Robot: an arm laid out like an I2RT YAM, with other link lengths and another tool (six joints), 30 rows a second.
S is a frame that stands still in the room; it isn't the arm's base.
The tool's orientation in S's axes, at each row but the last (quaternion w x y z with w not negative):
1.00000 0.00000 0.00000 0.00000
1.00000 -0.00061 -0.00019 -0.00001
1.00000 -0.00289 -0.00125 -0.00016
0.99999 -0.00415 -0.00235 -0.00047
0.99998 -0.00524 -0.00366 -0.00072
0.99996 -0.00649 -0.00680 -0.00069
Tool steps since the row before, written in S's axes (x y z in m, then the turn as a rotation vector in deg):
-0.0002 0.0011 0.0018 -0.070 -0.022 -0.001
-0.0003 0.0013 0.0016 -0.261 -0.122 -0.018
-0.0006 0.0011 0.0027 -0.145 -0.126 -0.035
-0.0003 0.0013 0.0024 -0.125 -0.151 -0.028
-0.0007 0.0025 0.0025 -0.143 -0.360 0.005
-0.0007 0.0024 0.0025 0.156 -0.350 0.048
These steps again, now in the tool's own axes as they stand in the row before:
-0.0002 0.0011 0.0018 -0.070 -0.022 -0.001
-0.0003 0.0013 0.0016 -0.261 -0.122 -0.018
-0.0006 0.0011 0.0027 -0.145 -0.126 -0.035
-0.0003 0.0013 0.0024 -0.125 -0.151 -0.029
-0.0007 0.0025 0.0025 -0.142 -0.360 0.002
-0.0007 0.0024 0.0025 0.157 -0.350 0.041

